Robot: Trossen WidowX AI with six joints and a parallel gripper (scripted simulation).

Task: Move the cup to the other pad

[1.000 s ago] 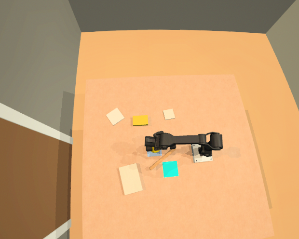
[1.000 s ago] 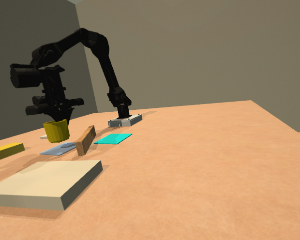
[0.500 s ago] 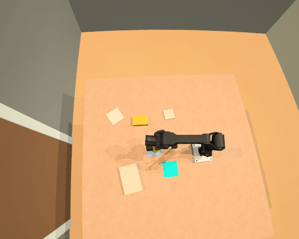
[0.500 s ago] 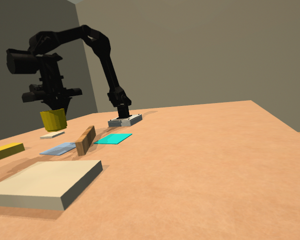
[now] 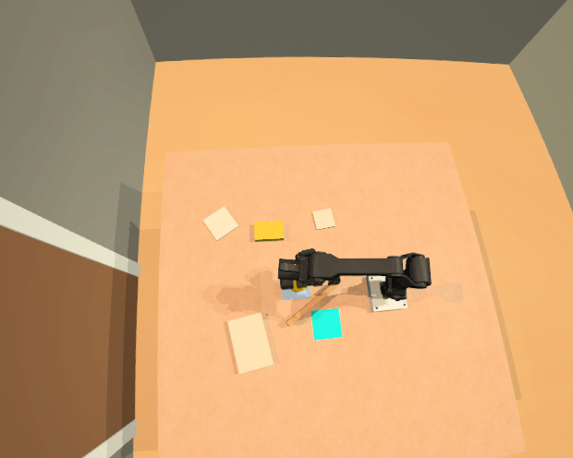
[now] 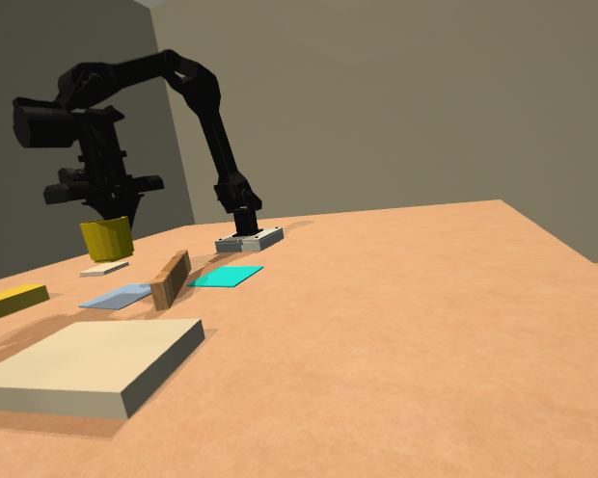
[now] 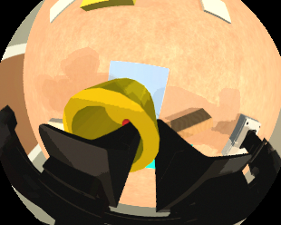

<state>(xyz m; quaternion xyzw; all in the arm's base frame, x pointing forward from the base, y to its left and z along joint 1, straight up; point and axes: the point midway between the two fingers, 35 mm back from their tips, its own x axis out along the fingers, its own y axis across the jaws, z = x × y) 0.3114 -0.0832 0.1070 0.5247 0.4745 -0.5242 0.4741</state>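
Right now the cyan pad is 6 cm behind my gripper tip, 16 cm to the left of it and 11 cm below it. The rest, counted from my gripper tip: red marble: 3 cm ahead, 2 cm to the left, 2 cm below; then yellow cup: 2 cm ahead; then light blue pad: 3 cm ahead, 11 cm below.
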